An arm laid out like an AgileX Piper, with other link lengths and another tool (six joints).
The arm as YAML. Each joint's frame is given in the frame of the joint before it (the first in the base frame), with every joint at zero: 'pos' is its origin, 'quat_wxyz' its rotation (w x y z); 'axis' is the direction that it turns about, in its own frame. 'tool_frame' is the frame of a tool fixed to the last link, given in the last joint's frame.
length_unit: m
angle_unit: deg
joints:
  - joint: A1
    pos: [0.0, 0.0, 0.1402]
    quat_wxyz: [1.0, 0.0, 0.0, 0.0]
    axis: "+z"
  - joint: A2
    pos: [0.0, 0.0, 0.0]
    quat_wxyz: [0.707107, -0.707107, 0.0, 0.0]
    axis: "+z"
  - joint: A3
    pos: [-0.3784, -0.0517, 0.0]
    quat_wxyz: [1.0, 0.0, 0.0, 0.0]
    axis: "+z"
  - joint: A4
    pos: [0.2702, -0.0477, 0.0]
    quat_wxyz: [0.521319, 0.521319, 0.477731, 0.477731]
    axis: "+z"
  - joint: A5
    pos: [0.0, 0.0, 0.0]
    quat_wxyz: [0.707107, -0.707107, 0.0, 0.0]
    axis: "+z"
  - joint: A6
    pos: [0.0, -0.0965, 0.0]
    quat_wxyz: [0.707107, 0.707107, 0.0, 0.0]
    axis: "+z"
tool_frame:
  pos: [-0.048, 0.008, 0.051]
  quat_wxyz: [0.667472, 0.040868, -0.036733, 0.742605]
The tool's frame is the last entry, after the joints.
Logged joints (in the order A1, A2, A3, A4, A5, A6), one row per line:
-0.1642, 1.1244, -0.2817, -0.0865, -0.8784, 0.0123
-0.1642, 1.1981, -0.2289, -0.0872, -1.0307, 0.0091
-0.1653, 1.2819, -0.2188, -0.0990, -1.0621, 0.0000
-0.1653, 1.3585, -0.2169, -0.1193, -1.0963, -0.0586
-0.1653, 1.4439, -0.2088, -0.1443, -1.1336, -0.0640
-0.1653, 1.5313, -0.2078, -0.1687, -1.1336, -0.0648
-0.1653, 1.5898, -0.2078, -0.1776, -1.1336, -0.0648
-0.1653, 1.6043, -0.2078, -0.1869, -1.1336, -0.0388
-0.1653, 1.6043, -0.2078, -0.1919, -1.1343, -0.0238
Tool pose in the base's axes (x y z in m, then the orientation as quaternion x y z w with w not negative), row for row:
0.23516, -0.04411, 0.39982, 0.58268, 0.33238, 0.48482, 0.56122
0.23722, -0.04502, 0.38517, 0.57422, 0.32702, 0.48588, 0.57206
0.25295, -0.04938, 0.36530, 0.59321, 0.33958, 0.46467, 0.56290
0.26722, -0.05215, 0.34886, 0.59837, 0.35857, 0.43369, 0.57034
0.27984, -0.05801, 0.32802, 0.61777, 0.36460, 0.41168, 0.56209
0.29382, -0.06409, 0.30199, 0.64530, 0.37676, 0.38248, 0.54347
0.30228, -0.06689, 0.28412, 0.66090, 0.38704, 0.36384, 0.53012
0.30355, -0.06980, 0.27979, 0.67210, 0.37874, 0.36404, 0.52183
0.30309, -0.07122, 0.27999, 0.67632, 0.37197, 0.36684, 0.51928
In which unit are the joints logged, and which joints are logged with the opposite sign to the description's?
The joints are logged in radians. Opposite sign: A4.
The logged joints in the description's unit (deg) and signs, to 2 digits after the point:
-9.41, 64.42, -16.14, 4.96, -50.33, 0.70
-9.41, 68.65, -13.12, 5.00, -59.05, 0.52
-9.47, 73.45, -12.54, 5.67, -60.85, 0.00
-9.47, 77.84, -12.43, 6.84, -62.81, -3.36
-9.47, 82.73, -11.96, 8.27, -64.95, -3.67
-9.47, 87.74, -11.91, 9.67, -64.95, -3.71
-9.47, 91.09, -11.91, 10.18, -64.95, -3.71
-9.47, 91.92, -11.91, 10.71, -64.95, -2.22
-9.47, 91.92, -11.91, 11.00, -64.99, -1.36

